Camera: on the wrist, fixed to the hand. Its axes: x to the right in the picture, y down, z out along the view.
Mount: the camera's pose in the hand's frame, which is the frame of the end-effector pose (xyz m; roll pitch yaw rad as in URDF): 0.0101 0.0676 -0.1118 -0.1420 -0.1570 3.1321
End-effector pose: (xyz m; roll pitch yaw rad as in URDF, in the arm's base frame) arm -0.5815 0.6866 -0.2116 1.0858 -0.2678 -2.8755
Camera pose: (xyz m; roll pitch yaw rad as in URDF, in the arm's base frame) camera -0.5546 0.5587 -0.2015 -1.1979 0.1841 0.4028
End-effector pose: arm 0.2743 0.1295 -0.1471 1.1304 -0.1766 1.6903
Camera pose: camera 0.1444 0.1215 -0.1320 -1.2540 0.0997 -1.3127
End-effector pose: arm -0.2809 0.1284 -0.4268 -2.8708 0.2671 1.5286
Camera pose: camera -0.1845 0.1578 -0.3430 2.7343 -0.1132 -1.6460
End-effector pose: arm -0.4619 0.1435 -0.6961 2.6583 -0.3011 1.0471
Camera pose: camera -0.4696 0.1144 -0.5686 -2.7688 0.4345 -2.0051
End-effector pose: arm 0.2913 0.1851 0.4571 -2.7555 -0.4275 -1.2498
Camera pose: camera 0.1846 0.1741 0.5324 2.5839 0.5758 1.8319
